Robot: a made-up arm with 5 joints. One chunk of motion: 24 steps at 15 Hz.
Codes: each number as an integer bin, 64 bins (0 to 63) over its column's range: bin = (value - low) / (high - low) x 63, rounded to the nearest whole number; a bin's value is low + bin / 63 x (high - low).
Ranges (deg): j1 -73..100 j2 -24..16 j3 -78..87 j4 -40..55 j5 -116..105
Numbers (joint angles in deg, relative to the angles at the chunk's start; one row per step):
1: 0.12 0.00 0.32 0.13 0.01
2: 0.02 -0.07 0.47 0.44 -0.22
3: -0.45 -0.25 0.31 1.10 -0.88
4: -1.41 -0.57 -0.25 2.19 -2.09
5: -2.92 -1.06 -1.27 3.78 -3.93
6: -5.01 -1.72 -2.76 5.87 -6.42
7: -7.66 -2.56 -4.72 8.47 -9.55
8: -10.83 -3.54 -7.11 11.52 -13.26
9: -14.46 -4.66 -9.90 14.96 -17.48
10: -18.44 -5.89 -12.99 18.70 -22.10
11: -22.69 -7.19 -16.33 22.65 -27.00
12: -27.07 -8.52 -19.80 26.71 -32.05
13: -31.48 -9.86 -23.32 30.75 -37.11
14: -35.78 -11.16 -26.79 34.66 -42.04
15: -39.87 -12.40 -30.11 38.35 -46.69
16: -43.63 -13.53 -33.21 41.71 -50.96
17: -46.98 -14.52 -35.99 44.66 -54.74
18: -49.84 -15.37 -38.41 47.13 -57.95
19: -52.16 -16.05 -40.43 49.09 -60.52
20: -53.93 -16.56 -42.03 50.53 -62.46
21: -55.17 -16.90 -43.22 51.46 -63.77
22: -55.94 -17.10 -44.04 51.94 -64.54
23: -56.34 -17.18 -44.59 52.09 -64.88
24: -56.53 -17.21 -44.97 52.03 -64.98
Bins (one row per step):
1: 27 38 30 27 33
2: 27 38 30 27 33
3: 26 37 30 27 33
4: 26 37 30 28 32
5: 26 36 29 29 32
6: 25 35 29 30 31
7: 24 34 28 32 30
8: 23 32 27 34 29
9: 21 30 26 36 28
10: 20 29 25 39 27
11: 18 26 24 42 25
12: 17 24 22 44 24
13: 15 22 21 47 22
14: 14 20 20 50 21
15: 12 18 18 52 20
16: 11 16 17 54 19
17: 9 15 16 56 17
18: 8 14 15 58 17
19: 8 13 14 59 16
20: 7 12 14 60 15
21: 6 11 13 61 15
22: 6 11 13 61 15
23: 6 11 13 61 15
24: 6 11 13 61 15

